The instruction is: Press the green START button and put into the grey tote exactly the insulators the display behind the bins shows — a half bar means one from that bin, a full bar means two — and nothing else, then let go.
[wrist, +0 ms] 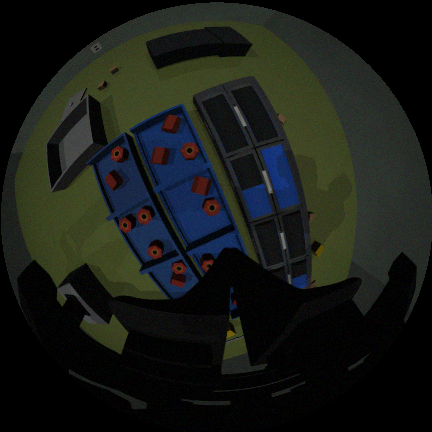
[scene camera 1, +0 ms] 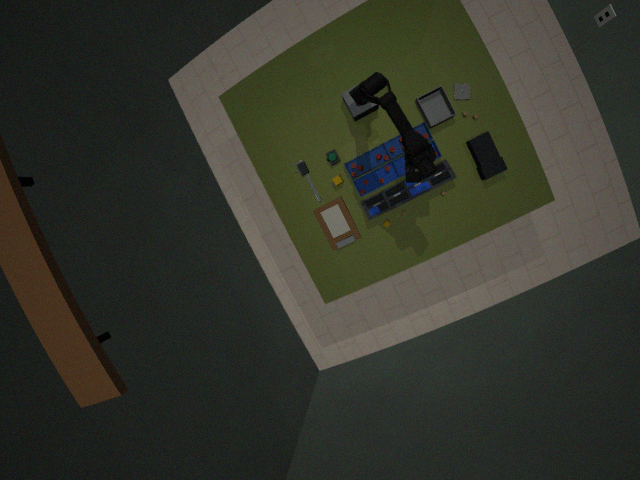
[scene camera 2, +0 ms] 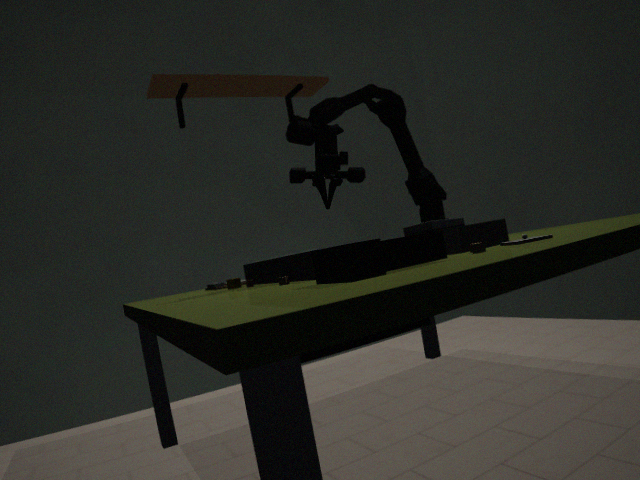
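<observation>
My gripper is shut with nothing between its fingertips, high above the blue bins. Red insulators lie in the bins, some upright with a hole on top, such as one insulator, others on their sides. The grey tote stands beside the bins' far end; its visible floor is bare. The dark display runs along the bins; the wrist view shows one full blue bar and a half bar side by side, and another bar partly hidden by the fingers. The green START button is beyond the bins' other end.
A black block stands past the display's end. A brown framed board, a thin grey tool and yellow cubes lie around. A flat grey plate and small brown blocks are near the tote.
</observation>
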